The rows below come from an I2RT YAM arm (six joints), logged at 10 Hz.
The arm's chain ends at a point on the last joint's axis. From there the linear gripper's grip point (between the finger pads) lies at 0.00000 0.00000 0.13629 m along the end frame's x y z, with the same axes.
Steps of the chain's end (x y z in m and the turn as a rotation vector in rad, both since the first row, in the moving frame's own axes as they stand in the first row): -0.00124, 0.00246, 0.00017, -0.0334, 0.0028, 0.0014; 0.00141, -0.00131, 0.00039, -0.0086, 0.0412, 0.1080; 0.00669, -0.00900, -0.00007, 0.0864, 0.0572, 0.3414; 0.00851, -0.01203, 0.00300, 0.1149, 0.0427, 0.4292; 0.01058, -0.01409, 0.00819, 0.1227, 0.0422, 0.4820; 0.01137, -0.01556, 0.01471, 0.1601, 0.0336, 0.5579; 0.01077, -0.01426, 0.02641, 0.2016, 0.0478, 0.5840; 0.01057, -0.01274, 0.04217, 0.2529, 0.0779, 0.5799; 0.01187, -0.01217, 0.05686, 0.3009, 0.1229, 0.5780; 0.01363, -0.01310, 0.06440, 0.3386, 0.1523, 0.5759
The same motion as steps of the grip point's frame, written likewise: -0.00086, 0.00701, 0.00009, -0.0334, 0.0028, 0.0014; 0.00695, 0.00016, 0.00027, -0.0086, 0.0412, 0.1080; 0.01631, -0.01921, -0.00079, 0.0864, 0.0572, 0.3414; 0.01744, -0.02595, 0.00199, 0.1149, 0.0427, 0.4292; 0.02004, -0.02877, 0.00707, 0.1227, 0.0422, 0.4820; 0.02161, -0.03493, 0.01294, 0.1601, 0.0336, 0.5579; 0.02465, -0.03817, 0.02358, 0.2016, 0.0478, 0.5840; 0.03014, -0.04195, 0.03756, 0.2529, 0.0779, 0.5799; 0.03884, -0.04557, 0.04992, 0.3009, 0.1229, 0.5780; 0.04558, -0.04997, 0.05537, 0.3386, 0.1523, 0.5759
